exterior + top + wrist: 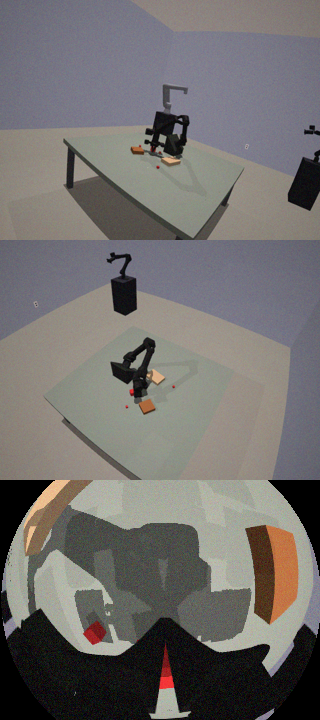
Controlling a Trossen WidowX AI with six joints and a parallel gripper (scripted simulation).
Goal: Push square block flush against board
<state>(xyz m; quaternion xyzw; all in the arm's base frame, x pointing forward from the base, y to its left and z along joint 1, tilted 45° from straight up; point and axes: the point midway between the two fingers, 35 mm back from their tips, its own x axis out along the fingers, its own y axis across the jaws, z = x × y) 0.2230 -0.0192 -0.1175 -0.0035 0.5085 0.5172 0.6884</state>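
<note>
The square block is 15 cm ahead of my gripper tip, 6 cm to the right of it and 1 cm above it. Also, from my gripper tip: tan board: 1 cm ahead, 23 cm to the left, 1 cm above; red cube: 3 cm behind, 3 cm to the right, 1 cm above.
</note>
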